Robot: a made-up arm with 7 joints. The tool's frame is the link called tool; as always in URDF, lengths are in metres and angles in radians. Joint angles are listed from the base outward.
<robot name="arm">
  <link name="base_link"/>
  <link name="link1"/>
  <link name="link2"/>
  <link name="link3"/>
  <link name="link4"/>
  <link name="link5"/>
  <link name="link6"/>
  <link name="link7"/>
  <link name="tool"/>
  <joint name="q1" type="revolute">
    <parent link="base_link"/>
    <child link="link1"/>
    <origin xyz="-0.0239 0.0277 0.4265"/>
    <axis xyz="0 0.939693 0.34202"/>
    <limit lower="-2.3" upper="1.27"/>
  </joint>
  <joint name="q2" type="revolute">
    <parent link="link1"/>
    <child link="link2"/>
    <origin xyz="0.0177 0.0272 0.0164"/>
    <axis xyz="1 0 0"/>
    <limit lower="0.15" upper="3"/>
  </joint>
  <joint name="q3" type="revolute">
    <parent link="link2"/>
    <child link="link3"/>
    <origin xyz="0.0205 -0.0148 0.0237"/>
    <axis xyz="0 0 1"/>
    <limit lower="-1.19" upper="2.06"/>
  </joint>
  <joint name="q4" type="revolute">
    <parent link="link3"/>
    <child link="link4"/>
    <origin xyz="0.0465 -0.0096 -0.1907"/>
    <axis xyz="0 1 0"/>
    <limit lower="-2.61" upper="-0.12"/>
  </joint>
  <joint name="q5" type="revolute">
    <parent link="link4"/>
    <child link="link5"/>
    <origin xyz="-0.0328 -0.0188 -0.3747"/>
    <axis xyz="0 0 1"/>
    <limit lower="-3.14" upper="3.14"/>
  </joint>
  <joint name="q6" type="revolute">
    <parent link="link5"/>
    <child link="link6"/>
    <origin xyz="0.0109 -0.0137 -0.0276"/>
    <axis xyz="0 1 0"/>
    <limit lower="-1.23" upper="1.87"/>
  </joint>
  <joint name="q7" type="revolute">
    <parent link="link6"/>
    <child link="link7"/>
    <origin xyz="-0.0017 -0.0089 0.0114"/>
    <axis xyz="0 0 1"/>
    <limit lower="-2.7" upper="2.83"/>
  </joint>
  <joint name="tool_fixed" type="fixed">
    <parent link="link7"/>
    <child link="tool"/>
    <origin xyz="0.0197 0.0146 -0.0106"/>
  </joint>
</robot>
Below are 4 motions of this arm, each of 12 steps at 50 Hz.
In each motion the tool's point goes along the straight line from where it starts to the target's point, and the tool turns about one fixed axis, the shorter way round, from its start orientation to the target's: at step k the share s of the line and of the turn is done. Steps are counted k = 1, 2, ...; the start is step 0. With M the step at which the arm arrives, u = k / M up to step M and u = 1 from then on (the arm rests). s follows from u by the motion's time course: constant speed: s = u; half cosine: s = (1 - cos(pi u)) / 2; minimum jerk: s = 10 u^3 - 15 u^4 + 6 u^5.
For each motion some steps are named. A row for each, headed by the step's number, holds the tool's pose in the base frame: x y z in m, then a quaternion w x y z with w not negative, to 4 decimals.
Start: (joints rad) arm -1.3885 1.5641 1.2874 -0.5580 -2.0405 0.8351 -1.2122
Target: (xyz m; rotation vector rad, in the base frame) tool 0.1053 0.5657 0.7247 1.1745 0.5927 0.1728
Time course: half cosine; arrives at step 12
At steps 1, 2, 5, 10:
1: 0.0294 0.5649 0.7489 0.7253 0.5727 0.3503 0.1525
2: 0.0333 0.5649 0.7477 0.7288 0.5715 0.3466 0.1489
5: 0.0567 0.5652 0.7402 0.7492 0.5638 0.3238 0.1267
10: 0.1001 0.5656 0.7264 0.7840 0.5473 0.2804 0.0852

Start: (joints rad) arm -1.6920 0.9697 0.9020 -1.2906 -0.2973 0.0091 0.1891
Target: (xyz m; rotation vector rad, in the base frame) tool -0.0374 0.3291 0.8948 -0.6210 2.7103 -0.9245
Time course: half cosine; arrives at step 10
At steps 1, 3, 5, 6, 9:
1: -0.0111 0.3250 0.8969 0.0762 -0.2209 0.9213 -0.3109
3: -0.0160 0.3257 0.8965 0.0817 -0.2191 0.9210 -0.3115
5: -0.0239 0.3270 0.8959 0.0905 -0.2160 0.9207 -0.3123
6: -0.0281 0.3276 0.8956 0.0951 -0.2144 0.9204 -0.3128
9: -0.0367 0.3290 0.8949 0.1048 -0.2110 0.9198 -0.3137

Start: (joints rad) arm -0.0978 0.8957 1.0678 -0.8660 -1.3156 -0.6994 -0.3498
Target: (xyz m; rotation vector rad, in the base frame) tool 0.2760 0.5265 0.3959 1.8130 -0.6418 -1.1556
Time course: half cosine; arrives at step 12
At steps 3, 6, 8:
3: 0.2465 0.5406 0.3715 0.4688 0.7056 -0.2291 -0.4794
6: 0.2587 0.5347 0.3816 0.4545 0.7151 -0.2410 -0.4732
8: 0.2674 0.5306 0.3887 0.4443 0.7216 -0.2494 -0.4686

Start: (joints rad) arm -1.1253 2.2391 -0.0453 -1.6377 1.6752 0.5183 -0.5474
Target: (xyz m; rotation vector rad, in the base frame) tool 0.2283 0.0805 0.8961 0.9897 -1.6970 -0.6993
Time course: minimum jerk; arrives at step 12
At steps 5, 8, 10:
5: 0.1886 0.0588 0.9136 0.4342 0.4125 -0.7458 -0.2918
8: 0.2156 0.0735 0.9017 0.4819 0.4111 -0.7172 -0.2906
10: 0.2261 0.0793 0.8971 0.5002 0.4101 -0.7054 -0.2898

